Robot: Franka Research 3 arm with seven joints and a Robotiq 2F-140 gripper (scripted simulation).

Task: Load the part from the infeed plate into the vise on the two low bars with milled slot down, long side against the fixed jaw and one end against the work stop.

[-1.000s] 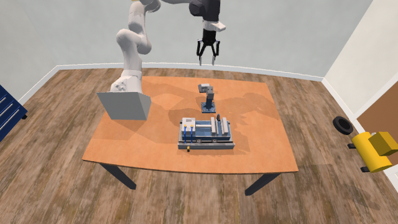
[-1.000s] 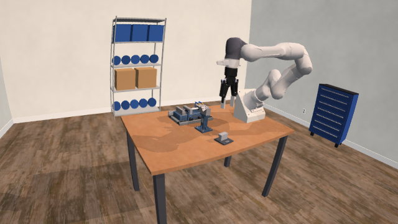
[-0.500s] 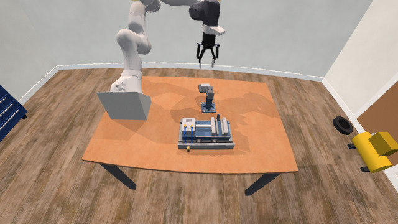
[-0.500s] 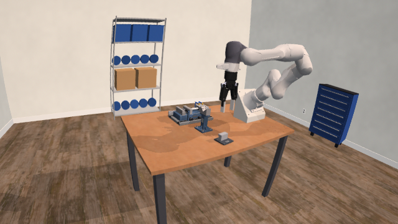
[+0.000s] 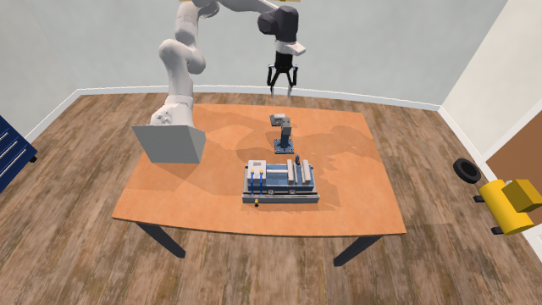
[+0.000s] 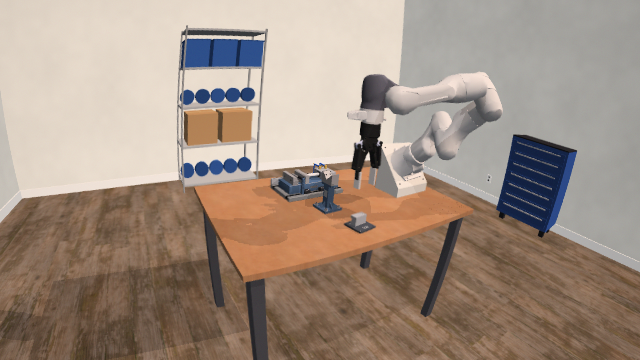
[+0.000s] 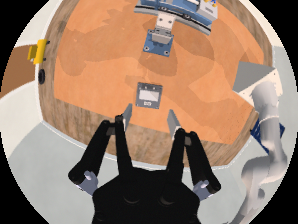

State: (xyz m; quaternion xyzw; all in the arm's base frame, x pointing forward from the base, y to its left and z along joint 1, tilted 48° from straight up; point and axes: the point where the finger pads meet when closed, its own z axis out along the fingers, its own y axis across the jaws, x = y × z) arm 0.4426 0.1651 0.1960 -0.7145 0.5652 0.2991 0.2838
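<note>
My gripper is now 16 cm above the part, 1 cm to the left of it and 1 cm short of it. From my hand the other things lie so: fixed jaw: 39 cm to the right, 12 cm ahead, 11 cm below; then vise: 40 cm to the right, 15 cm below, 2 cm ahead; then infeed plate: 19 cm below, 1 cm to the left.
</note>
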